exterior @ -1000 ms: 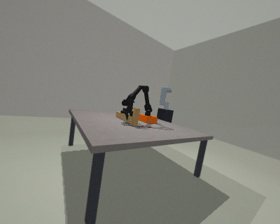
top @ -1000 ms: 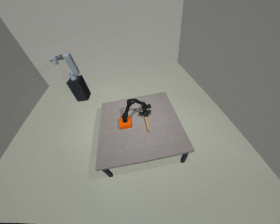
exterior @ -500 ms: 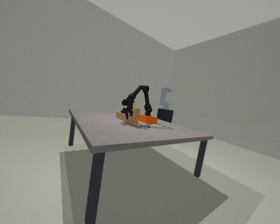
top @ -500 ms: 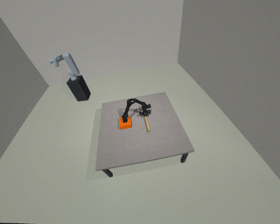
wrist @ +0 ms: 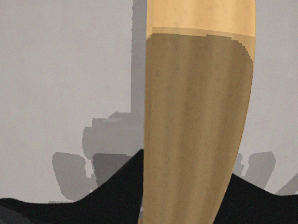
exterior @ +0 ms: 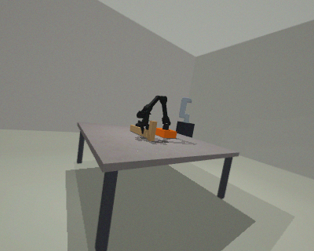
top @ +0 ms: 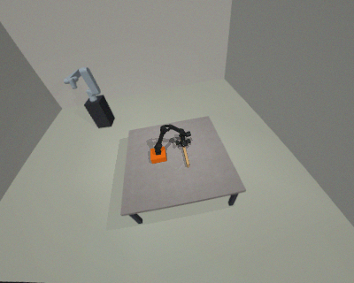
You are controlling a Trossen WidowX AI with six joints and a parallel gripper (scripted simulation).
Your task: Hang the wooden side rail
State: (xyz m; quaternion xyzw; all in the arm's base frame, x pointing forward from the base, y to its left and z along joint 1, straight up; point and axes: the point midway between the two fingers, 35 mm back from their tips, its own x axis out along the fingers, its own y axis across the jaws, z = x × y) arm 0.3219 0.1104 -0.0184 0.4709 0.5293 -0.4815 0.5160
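My gripper tip is now 14 cm to the right of the upright headboard post, 5 cm below it and 1 cm past it.
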